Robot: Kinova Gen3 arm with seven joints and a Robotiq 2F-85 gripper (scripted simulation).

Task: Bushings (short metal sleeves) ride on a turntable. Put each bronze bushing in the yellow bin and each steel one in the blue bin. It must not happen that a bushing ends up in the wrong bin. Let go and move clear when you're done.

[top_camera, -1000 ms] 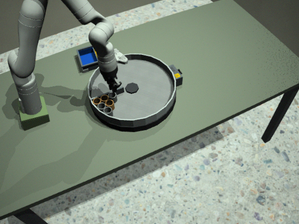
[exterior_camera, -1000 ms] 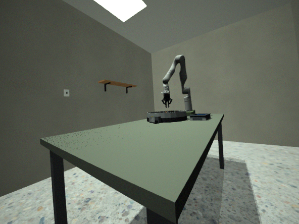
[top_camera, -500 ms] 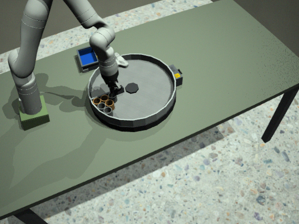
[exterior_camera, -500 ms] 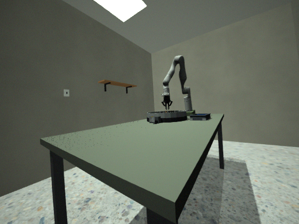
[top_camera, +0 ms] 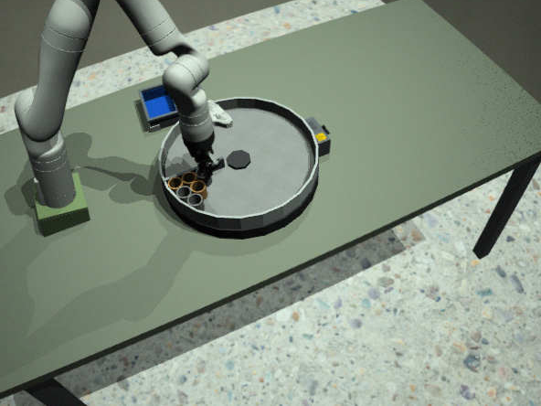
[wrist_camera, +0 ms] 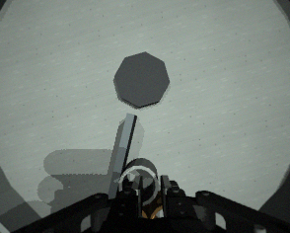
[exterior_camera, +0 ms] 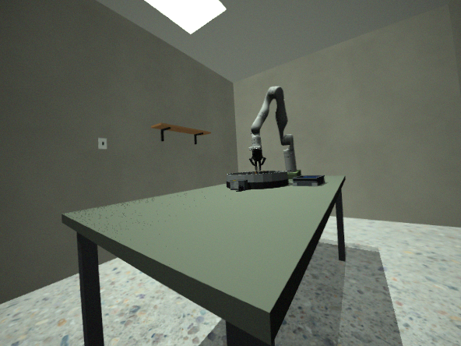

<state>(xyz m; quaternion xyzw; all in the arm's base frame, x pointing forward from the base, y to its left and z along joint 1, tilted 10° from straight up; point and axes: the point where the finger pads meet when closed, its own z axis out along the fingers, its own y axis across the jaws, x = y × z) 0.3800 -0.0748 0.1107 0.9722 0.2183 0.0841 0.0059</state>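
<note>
Right now my hand is 10 cm short of the turntable, 5 cm to the right of it and 6 cm above it.
</note>
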